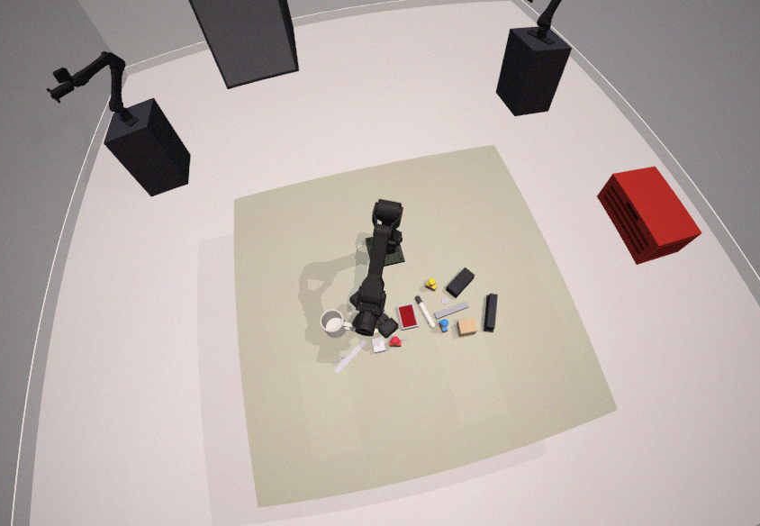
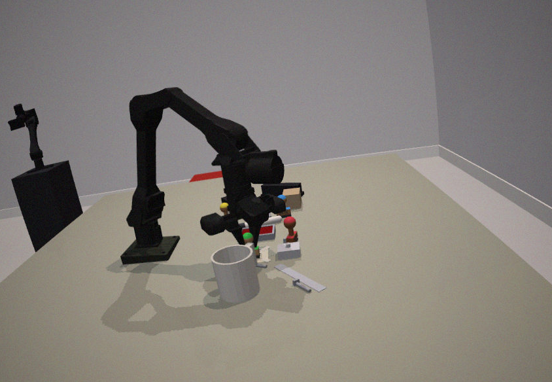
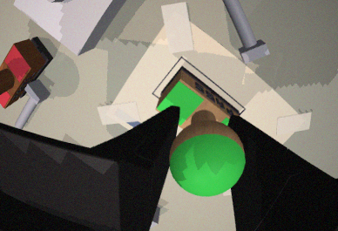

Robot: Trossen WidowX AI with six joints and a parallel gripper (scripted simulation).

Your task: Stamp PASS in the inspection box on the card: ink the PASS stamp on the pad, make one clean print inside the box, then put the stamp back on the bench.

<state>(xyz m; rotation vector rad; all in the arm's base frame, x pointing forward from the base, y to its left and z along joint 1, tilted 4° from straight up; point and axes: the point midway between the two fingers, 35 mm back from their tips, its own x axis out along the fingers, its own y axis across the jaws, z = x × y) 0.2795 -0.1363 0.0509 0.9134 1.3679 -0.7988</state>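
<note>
My gripper tip is 3 cm above the cream card, 1 cm to the right of it and 1 cm past it. From my gripper tip the other things lie so: ink pad: 12 cm to the left, 2 cm below, 1 cm ahead; then red stamp: 10 cm ahead, 5 cm to the left; then green-knobbed PASS stamp: right at my gripper tip.
</note>
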